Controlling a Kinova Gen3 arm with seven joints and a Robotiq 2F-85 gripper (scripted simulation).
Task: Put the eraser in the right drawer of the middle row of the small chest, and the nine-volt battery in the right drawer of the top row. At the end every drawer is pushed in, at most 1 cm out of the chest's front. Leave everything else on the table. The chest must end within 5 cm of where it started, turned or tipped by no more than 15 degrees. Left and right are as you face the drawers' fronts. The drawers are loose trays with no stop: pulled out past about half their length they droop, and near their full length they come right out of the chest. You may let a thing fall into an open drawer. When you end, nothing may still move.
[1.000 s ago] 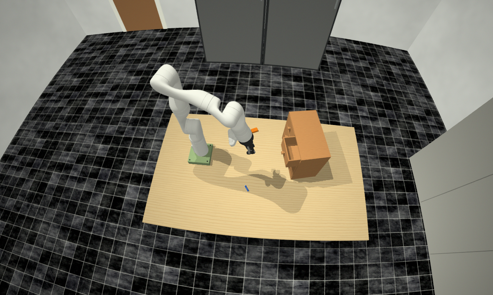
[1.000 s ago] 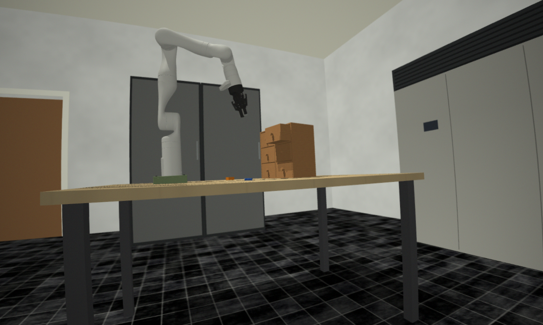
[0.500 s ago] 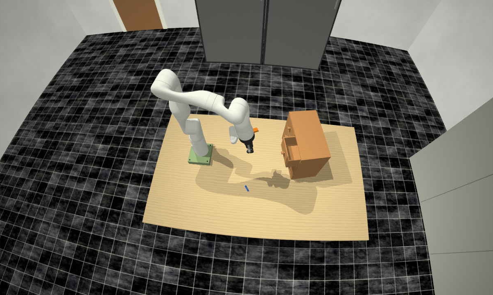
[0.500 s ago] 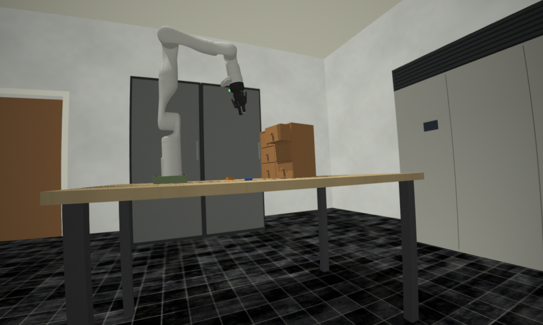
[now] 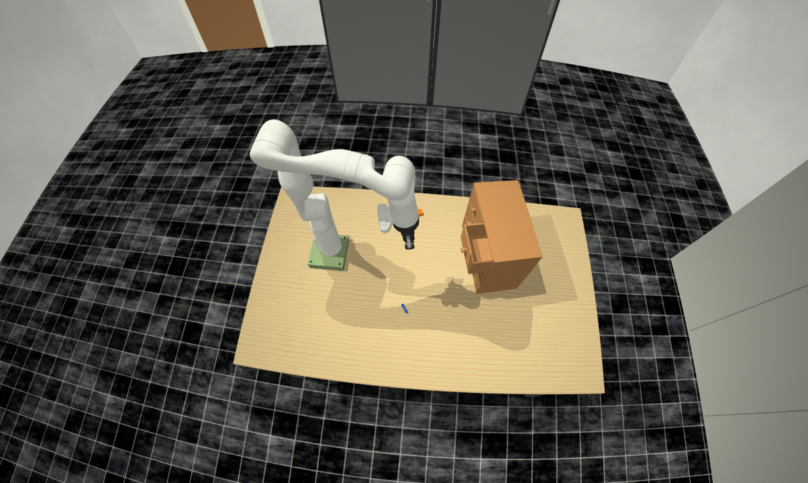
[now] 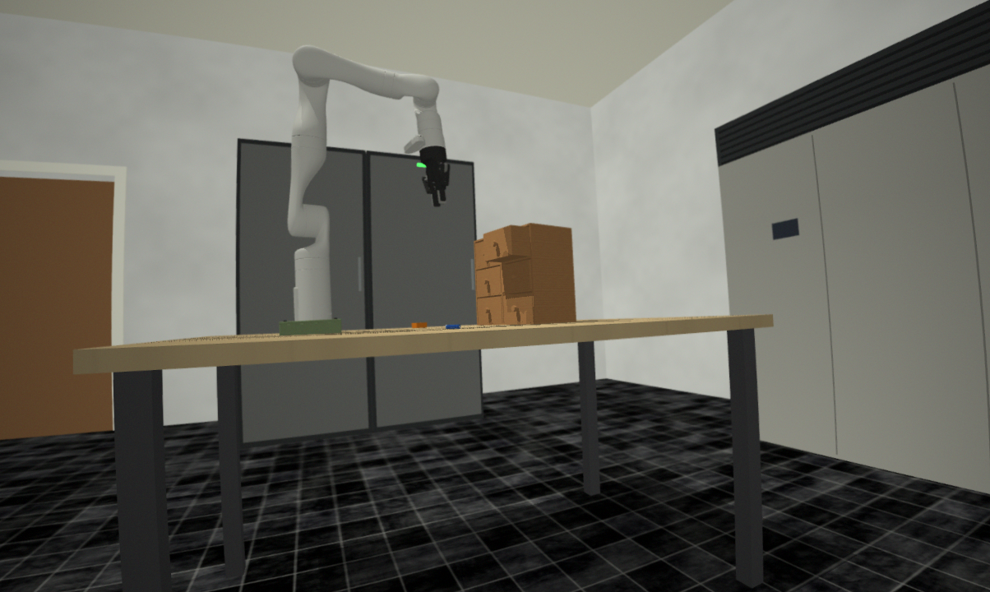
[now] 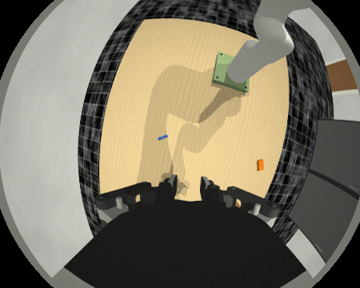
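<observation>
Right now my hand is 360 mm above the nine-volt battery, 330 mm to the right of it and 40 mm past it. Also, from my hand: eraser: 340 mm ahead, 250 mm below, 160 mm to the left; blue stick: 360 mm below, 110 mm to the right, 20 mm ahead.
</observation>
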